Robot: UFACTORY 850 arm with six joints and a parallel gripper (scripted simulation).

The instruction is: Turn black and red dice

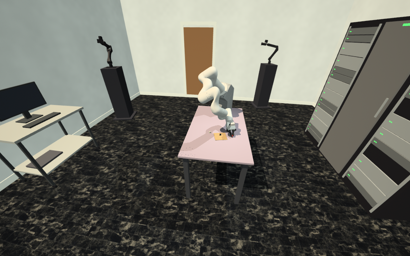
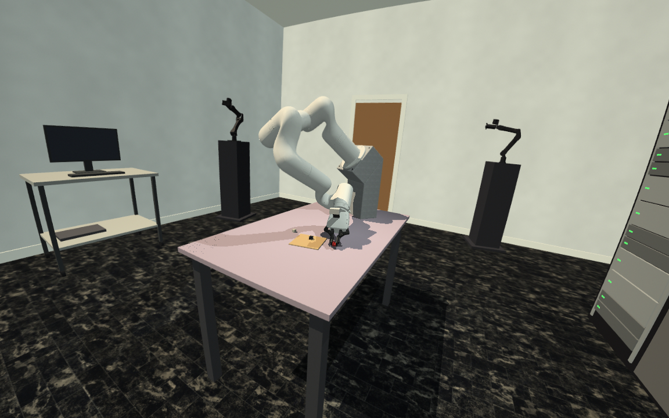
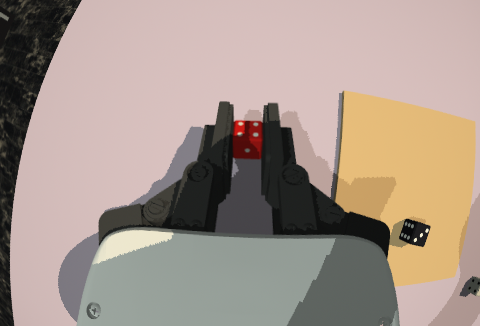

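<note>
The red die is 2 cm below my hand and 1 cm ahead of it. Round my hand: mat: 13 cm to the right, 4 cm below, 2 cm behind; white die: 24 cm to the right, 11 cm behind, 3 cm below; black die: 13 cm to the right, 5 cm behind, 3 cm below.
</note>
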